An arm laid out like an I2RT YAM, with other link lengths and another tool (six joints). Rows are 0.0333 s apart.
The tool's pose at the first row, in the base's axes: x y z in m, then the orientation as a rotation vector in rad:
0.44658 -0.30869 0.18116 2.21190 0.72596 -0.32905
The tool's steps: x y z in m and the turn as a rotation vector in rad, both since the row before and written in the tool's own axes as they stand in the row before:
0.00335 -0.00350 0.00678 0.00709 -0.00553 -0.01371
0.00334 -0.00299 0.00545 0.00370 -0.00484 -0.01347
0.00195 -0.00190 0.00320 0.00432 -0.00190 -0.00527
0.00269 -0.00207 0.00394 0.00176 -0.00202 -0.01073
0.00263 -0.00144 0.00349 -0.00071 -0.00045 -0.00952
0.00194 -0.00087 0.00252 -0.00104 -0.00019 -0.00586
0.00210 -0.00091 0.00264 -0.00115 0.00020 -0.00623
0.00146 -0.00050 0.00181 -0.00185 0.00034 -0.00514
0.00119 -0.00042 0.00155 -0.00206 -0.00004 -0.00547
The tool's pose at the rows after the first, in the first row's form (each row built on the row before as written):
0.44716 -0.31050 0.17305 2.21273 0.73833 -0.34497
0.44794 -0.31159 0.16612 2.21056 0.75086 -0.35855
0.44824 -0.31215 0.16197 2.21237 0.75568 -0.36516
0.44897 -0.31286 0.15687 2.21005 0.76669 -0.37346
0.45002 -0.31359 0.15245 2.20629 0.77724 -0.37833
0.45090 -0.31419 0.14933 2.20342 0.78379 -0.38095
0.45186 -0.31479 0.14602 2.20045 0.79097 -0.38328
0.45261 -0.31526 0.14381 2.19721 0.79701 -0.38458
0.45321 -0.31569 0.14195 2.19352 0.80321 -0.38635

